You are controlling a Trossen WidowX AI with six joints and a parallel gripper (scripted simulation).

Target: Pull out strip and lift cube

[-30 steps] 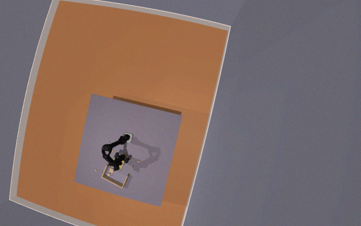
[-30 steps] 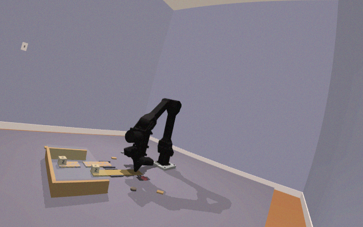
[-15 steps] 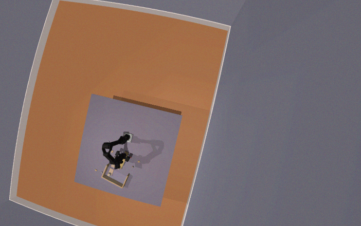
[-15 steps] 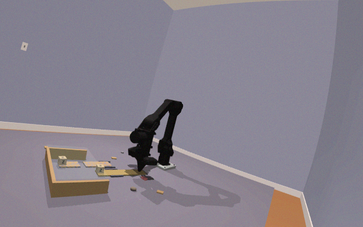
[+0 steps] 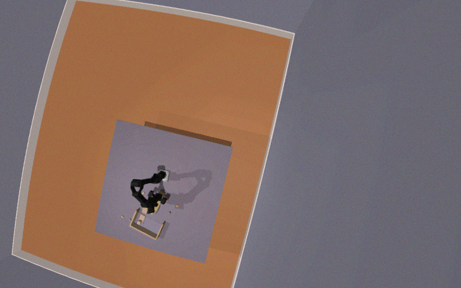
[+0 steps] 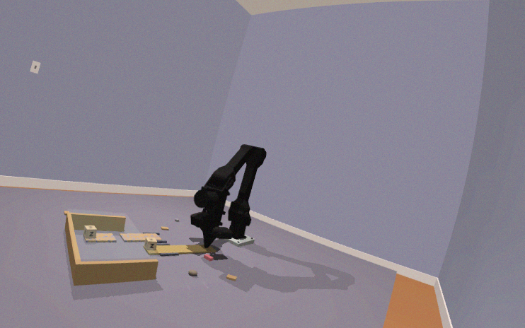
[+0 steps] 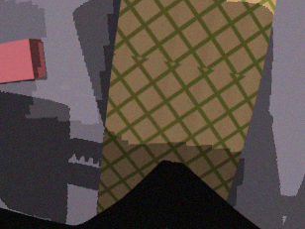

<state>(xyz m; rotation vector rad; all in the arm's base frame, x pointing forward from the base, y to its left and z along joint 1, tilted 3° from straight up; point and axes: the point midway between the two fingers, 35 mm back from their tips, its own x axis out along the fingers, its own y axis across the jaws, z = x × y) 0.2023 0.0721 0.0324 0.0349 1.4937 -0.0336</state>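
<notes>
Right now my gripper tip is 100 mm short of the lattice strip. Also, from my gripper tip: brown lump (150 mm to the left, 140 mm ahead); pink piece (70 mm to the left, 40 mm ahead).
</notes>
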